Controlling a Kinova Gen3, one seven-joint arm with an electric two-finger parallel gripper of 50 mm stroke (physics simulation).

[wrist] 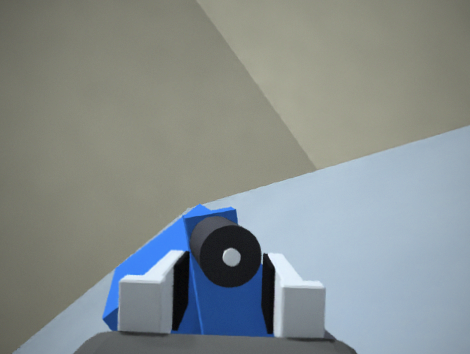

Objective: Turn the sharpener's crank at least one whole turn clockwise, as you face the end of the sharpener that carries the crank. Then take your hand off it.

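Note:
The crank's black round knob, with a pale grey disc at the middle of its end, points toward the camera in the lower middle of the wrist view. It stands out from a blue upright part of the sharpener. More of the blue sharpener shows to the left, partly behind the left finger. My gripper is partly open, with pale fingers and black inner pads. The knob shows in line with the gap between the fingers, near their far ends, and is not clamped. The sharpener's lower part is hidden by the gripper.
A pale blue table top lies under and to the right of the sharpener, and its far edge runs close behind the sharpener. Beyond that edge is a beige-grey surface with a diagonal line across it.

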